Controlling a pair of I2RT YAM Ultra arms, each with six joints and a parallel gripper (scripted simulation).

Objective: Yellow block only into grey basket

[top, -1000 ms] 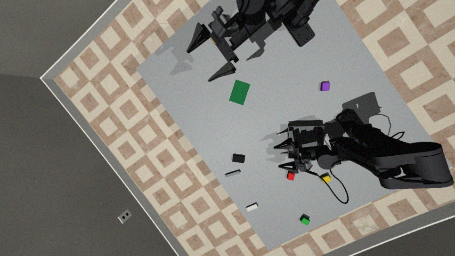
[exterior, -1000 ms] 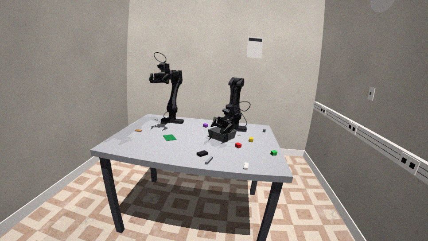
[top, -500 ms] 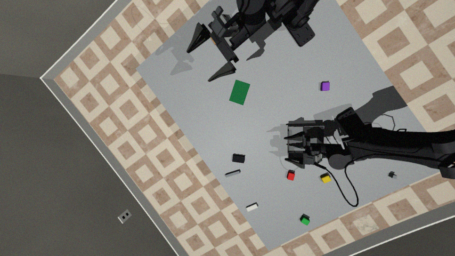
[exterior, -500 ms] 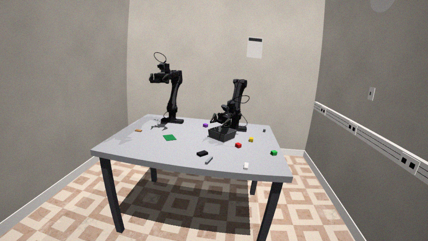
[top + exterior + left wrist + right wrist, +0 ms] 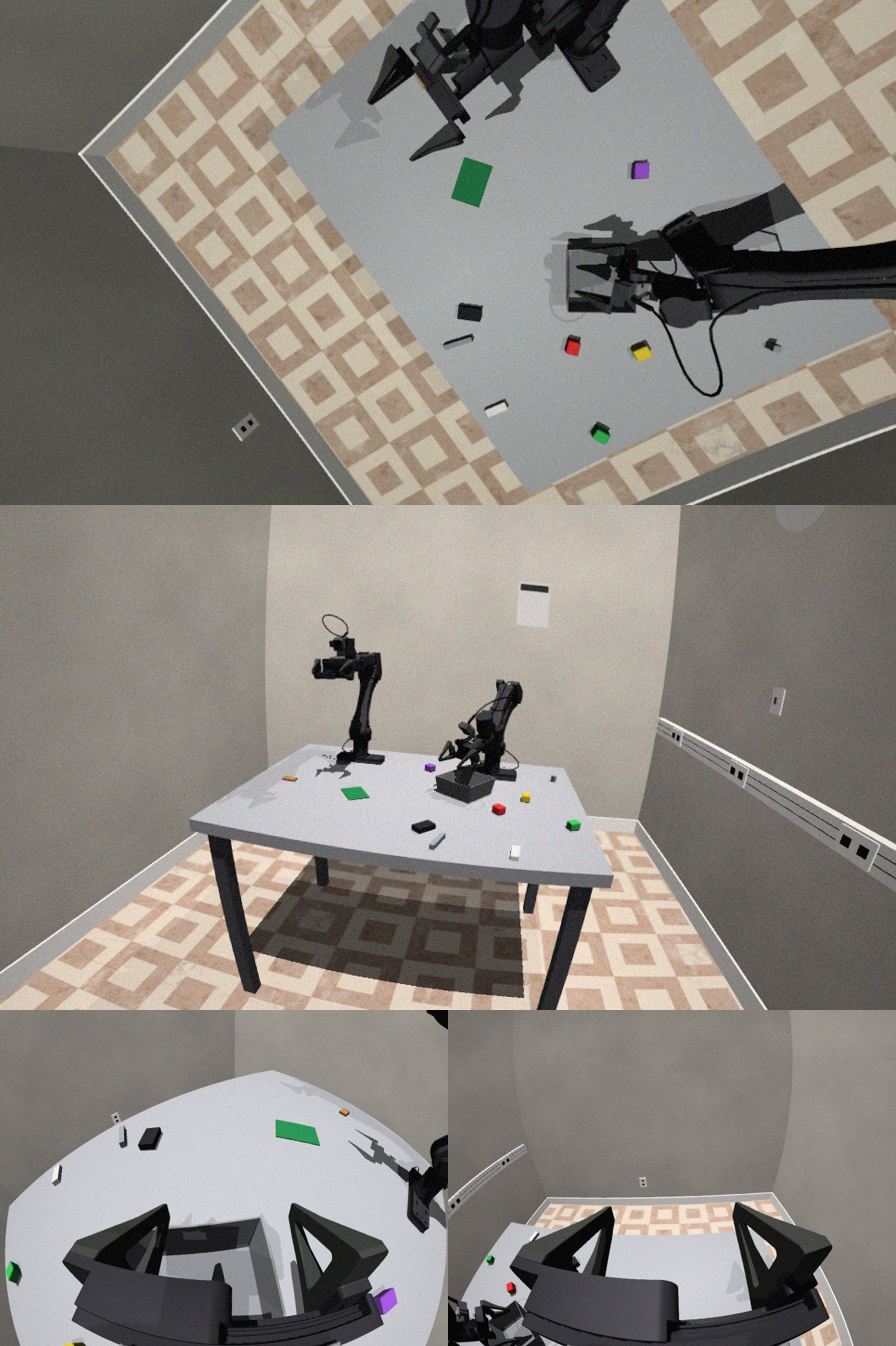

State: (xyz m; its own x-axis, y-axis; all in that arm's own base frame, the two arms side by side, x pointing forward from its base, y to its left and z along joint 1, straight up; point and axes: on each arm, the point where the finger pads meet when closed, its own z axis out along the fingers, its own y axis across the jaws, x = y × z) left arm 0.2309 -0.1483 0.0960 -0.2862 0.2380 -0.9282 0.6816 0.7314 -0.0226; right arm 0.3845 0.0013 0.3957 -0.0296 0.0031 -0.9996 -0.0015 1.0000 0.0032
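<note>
The yellow block lies 30 mm behind my left hand, 270 mm to the left of it and 100 mm below it. From my left hand the other things lie so: red block 110 mm ahead, 190 mm to the left, 100 mm below; then green card 110 mm ahead, 300 mm to the right, 110 mm below; then grey basket 30 mm behind, 60 mm to the left, 100 mm below.
</note>
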